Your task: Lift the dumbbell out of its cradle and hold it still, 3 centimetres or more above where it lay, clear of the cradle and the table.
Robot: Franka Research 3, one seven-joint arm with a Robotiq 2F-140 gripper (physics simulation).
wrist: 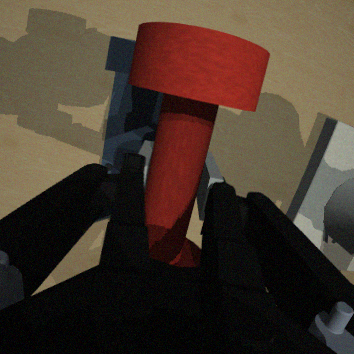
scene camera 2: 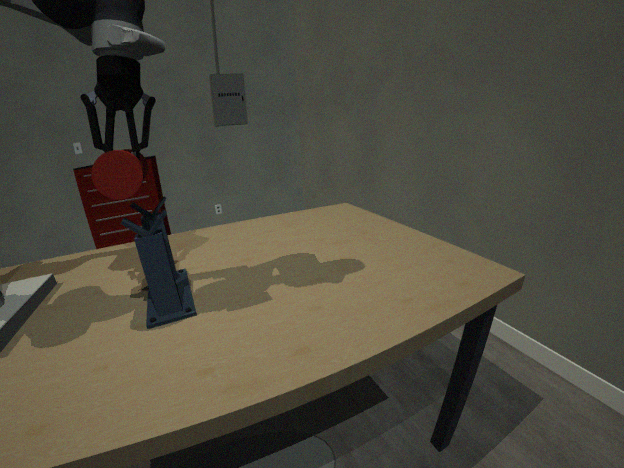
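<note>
The red dumbbell [scene camera 2: 117, 174] [wrist: 181, 155] is held in the air by my gripper [wrist: 174, 162], whose fingers are shut on its handle. In the scene view one round end faces the camera and hides the fingertips. The blue-grey cradle [scene camera 2: 160, 272] [wrist: 116, 100] stands on the table [scene camera 2: 312, 322]. Its V-shaped top shows below the dumbbell, with a gap between them in the scene view. In the wrist view the cradle is seen beneath and to the left of the dumbbell. The dumbbell's far end is mostly hidden behind the gripper body.
A light grey block or tray [scene camera 2: 27, 297] [wrist: 312, 170] with a dark rounded thing on it lies on the table, at the left in the scene view. A red drawer cabinet [scene camera 2: 120, 216] stands behind the table. A grey box [scene camera 2: 229, 108] hangs on the wall.
</note>
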